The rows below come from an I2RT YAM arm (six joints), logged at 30 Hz.
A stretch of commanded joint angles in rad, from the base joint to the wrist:
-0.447 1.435 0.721 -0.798 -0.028 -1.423
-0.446 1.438 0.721 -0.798 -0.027 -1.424
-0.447 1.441 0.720 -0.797 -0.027 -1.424
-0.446 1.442 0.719 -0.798 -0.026 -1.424
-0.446 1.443 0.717 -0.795 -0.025 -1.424
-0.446 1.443 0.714 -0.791 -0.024 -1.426
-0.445 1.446 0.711 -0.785 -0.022 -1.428
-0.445 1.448 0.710 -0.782 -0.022 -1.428
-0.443 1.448 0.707 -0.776 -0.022 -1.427
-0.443 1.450 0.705 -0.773 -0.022 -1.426
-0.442 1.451 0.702 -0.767 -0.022 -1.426
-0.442 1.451 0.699 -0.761 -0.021 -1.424
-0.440 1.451 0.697 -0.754 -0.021 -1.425
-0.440 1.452 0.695 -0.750 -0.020 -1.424
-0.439 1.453 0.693 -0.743 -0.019 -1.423
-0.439 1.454 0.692 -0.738 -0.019 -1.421
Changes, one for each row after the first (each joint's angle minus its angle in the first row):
0.001 0.003 0.000 0.000 0.001 -0.001
0.000 0.006 -0.001 0.001 0.001 -0.001
0.001 0.007 -0.002 0.000 0.002 -0.001
0.001 0.008 -0.004 0.003 0.003 -0.001
0.001 0.008 -0.007 0.007 0.004 -0.003
0.002 0.011 -0.010 0.013 0.006 -0.005
0.002 0.013 -0.011 0.016 0.006 -0.005
0.004 0.013 -0.014 0.022 0.006 -0.004
0.004 0.015 -0.016 0.025 0.006 -0.003
0.005 0.016 -0.019 0.031 0.006 -0.003
0.005 0.016 -0.022 0.037 0.007 -0.001
0.007 0.016 -0.024 0.044 0.007 -0.002
0.007 0.017 -0.026 0.048 0.008 -0.001
0.008 0.018 -0.028 0.055 0.009 0.000
0.008 0.019 -0.029 0.060 0.009 0.002

